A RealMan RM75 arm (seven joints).
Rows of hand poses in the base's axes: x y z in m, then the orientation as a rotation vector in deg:
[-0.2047, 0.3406, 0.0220, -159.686, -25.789, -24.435]
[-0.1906, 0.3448, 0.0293, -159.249, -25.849, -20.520]
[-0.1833, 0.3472, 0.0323, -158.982, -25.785, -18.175]
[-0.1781, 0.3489, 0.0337, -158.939, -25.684, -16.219]
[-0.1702, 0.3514, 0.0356, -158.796, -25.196, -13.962]
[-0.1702, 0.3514, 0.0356, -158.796, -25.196, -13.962]
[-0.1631, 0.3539, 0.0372, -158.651, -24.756, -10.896]
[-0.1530, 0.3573, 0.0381, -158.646, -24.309, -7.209]
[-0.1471, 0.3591, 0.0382, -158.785, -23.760, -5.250]
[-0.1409, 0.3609, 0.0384, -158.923, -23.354, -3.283]
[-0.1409, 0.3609, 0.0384, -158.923, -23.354, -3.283]
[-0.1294, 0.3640, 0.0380, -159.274, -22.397, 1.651]
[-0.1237, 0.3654, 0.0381, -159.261, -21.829, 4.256]
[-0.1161, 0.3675, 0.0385, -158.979, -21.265, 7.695]
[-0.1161, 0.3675, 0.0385, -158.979, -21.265, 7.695]
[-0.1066, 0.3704, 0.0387, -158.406, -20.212, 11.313]
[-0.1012, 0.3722, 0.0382, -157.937, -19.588, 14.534]
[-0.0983, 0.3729, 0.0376, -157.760, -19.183, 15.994]
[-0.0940, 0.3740, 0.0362, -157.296, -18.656, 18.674]
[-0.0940, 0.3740, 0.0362, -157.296, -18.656, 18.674]
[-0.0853, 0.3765, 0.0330, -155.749, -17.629, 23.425]
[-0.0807, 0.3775, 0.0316, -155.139, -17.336, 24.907]
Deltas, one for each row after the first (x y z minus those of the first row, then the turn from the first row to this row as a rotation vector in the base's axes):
[0.0141, 0.0042, 0.0073, 0.453, 2.720, 0.606]
[0.0214, 0.0066, 0.0103, 0.714, 4.367, 0.901]
[0.0266, 0.0083, 0.0117, 0.749, 5.738, 1.070]
[0.0345, 0.0108, 0.0136, 0.941, 7.375, 1.040]
[0.0345, 0.0108, 0.0136, 0.941, 7.375, 1.040]
[0.0416, 0.0133, 0.0152, 1.056, 9.568, 1.127]
[0.0517, 0.0167, 0.0161, 0.944, 12.181, 1.233]
[0.0576, 0.0185, 0.0162, 0.790, 13.595, 1.045]
[0.0638, 0.0203, 0.0164, 0.581, 14.992, 0.948]
[0.0638, 0.0203, 0.0164, 0.581, 14.992, 0.948]
[0.0753, 0.0234, 0.0160, -0.059, 18.471, 0.730]
[0.0810, 0.0248, 0.0161, -0.248, 20.331, 0.613]
[0.0886, 0.0269, 0.0165, -0.343, 22.792, 0.637]
[0.0886, 0.0269, 0.0165, -0.343, 22.792, 0.637]
[0.0981, 0.0298, 0.0167, -0.152, 25.483, 0.412]
[0.1035, 0.0316, 0.0162, -0.152, 27.830, 0.401]
[0.1064, 0.0323, 0.0156, -0.181, 28.904, 0.302]
[0.1107, 0.0334, 0.0142, -0.178, 30.868, 0.294]
[0.1107, 0.0334, 0.0142, -0.178, 30.868, 0.294]
[0.1194, 0.0359, 0.0110, 0.435, 34.502, 0.379]
[0.1240, 0.0369, 0.0096, 0.715, 35.660, 0.451]

